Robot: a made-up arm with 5 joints.
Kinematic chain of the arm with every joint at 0, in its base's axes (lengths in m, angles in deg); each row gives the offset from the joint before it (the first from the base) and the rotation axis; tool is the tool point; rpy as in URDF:
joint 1: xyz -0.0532 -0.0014 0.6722 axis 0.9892 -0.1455 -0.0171
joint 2: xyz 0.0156 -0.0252 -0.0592 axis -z
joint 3: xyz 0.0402 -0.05 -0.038 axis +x
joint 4: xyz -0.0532 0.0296 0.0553 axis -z
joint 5: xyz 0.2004 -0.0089 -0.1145 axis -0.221 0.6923 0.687
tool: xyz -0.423 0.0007 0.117 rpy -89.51 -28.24 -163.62
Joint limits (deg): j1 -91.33..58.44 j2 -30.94..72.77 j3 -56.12..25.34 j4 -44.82..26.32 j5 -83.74..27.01
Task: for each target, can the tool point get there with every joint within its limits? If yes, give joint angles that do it. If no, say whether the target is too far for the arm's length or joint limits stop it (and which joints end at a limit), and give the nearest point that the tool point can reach.
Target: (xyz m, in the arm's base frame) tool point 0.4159 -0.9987 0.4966
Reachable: no: too far | nearest point 0.0889 -0.5225 0.5795 | short by 0.584 m
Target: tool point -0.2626 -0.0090 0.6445
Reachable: yes | joints -68.78 8.99 -39.76 11.80 7.55
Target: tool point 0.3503 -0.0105 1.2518
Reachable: no: joint limits stop it (at a limit: joint 1, joint 2, joint 3, joint 4, joint 5) | nearest point 0.1162 -0.0078 0.9226 | short by 0.404 m
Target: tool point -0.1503 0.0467 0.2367
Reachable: yes | joints -10.97 -6.68 -24.56 1.35 -64.59
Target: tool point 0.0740 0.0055 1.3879
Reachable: no: joint limits stop it (at a limit: joint 3, joint 5) | nearest point 0.0082 0.0000 0.9645 | short by 0.429 m
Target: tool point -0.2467 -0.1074 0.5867
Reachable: yes | joints 18.16 -12.37 -46.75 -21.88 -4.16
